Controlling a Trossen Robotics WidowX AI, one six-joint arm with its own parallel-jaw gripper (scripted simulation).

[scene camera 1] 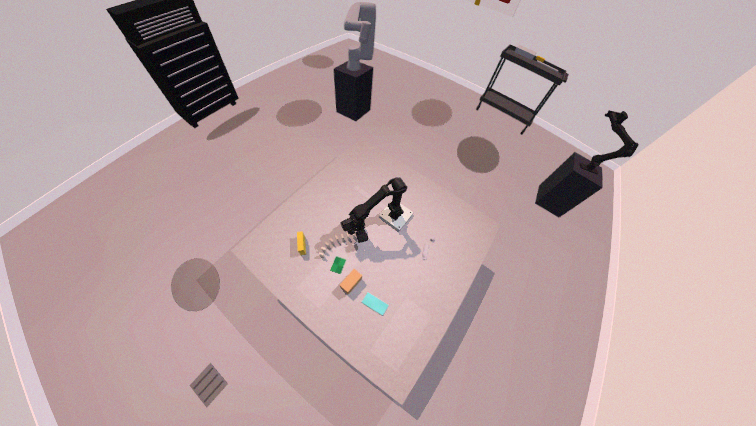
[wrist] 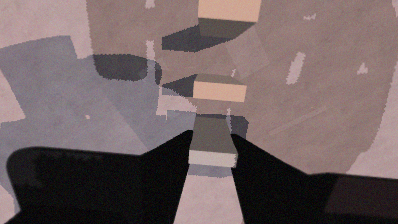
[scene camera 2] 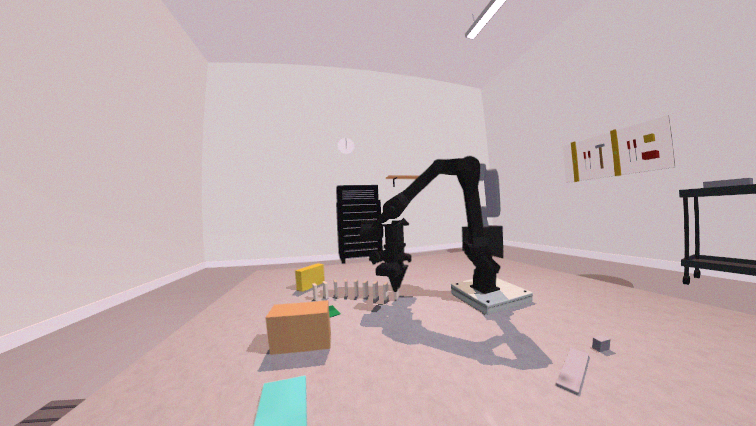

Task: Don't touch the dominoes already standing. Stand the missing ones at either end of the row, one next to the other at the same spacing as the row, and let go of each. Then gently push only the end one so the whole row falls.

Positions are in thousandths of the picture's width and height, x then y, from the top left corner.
Scene:
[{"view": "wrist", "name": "my gripper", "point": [531, 618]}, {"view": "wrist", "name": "domino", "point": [534, 645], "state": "held by my gripper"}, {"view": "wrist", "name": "domino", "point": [519, 386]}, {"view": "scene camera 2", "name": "my gripper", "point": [524, 682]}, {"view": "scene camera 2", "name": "orange box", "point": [397, 769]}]

